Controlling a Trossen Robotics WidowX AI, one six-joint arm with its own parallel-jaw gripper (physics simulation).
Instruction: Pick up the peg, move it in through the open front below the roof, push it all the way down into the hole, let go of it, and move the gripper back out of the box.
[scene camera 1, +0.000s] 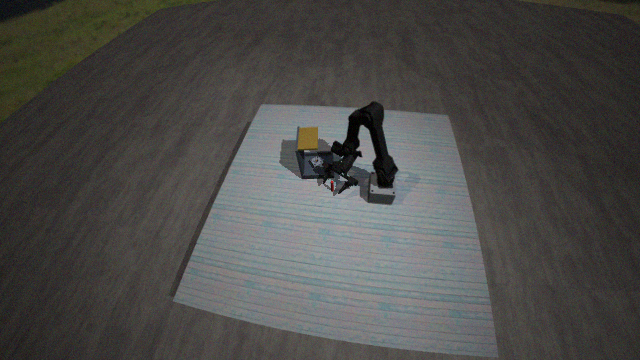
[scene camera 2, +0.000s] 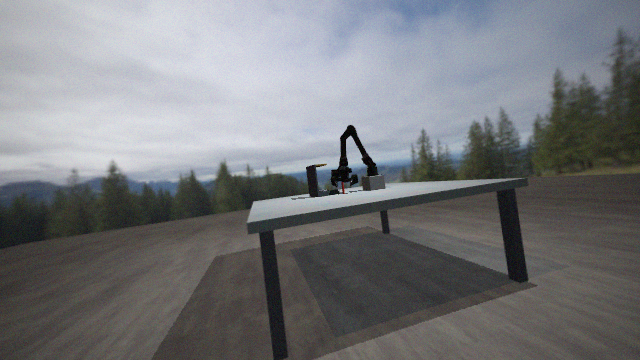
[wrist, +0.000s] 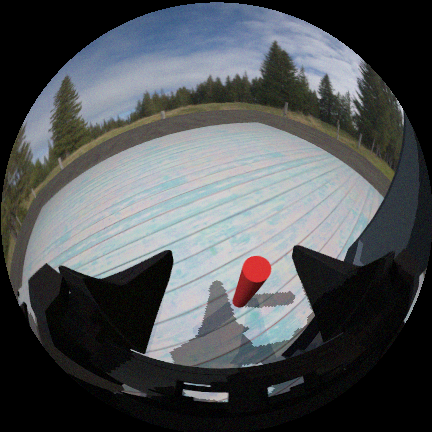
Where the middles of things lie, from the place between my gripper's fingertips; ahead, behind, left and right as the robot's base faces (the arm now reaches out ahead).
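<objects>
With the red peg (wrist: 255, 269) as the reference, my gripper is 20 mm to the left of it, 10 mm past it and 10 mm above it. The box (wrist: 292, 352) is 70 mm ahead of my hand, 170 mm to the right of it and 60 mm above it. As for the dark back wall (wrist: 393, 227), that is 150 mm ahead of my hand and 170 mm to the right of it, and 60 mm above it.
</objects>
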